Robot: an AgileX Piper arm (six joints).
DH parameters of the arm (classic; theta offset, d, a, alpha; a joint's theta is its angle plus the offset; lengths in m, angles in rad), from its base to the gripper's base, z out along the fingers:
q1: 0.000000 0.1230 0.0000 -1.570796
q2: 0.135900 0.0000 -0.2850 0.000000
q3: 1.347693 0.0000 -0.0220 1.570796
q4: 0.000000 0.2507 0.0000 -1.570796
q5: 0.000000 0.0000 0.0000 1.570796
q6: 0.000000 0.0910 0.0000 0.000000
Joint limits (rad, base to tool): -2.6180..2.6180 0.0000..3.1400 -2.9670..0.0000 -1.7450..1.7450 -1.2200..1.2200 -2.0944..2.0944
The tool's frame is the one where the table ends.
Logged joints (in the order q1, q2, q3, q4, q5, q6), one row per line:
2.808 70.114 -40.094 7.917 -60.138 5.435
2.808 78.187 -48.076 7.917 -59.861 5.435
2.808 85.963 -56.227 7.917 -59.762 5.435
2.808 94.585 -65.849 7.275 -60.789 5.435
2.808 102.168 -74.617 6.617 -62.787 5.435
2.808 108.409 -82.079 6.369 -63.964 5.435
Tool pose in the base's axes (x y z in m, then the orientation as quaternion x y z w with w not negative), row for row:
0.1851 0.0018 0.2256 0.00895 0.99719 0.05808 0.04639
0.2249 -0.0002 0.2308 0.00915 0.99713 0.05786 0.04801
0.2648 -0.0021 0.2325 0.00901 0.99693 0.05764 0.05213
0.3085 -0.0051 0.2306 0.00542 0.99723 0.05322 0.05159
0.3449 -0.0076 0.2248 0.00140 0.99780 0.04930 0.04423
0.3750 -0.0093 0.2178 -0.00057 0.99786 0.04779 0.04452
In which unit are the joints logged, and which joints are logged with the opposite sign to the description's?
The joints are logged in degrees. Opposite sign: q1, q5, q6.
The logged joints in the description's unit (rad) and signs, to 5 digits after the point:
-0.04901 1.22372 -0.69977 0.13818 1.04961 -0.09486
-0.04901 1.36462 -0.83908 0.13818 1.04477 -0.09486
-0.04901 1.50034 -0.98135 0.13818 1.04304 -0.09486
-0.04901 1.65082 -1.14928 0.12697 1.06097 -0.09486
-0.04901 1.78317 -1.30231 0.11549 1.09584 -0.09486
-0.04901 1.89209 -1.43255 0.11116 1.11638 -0.09486

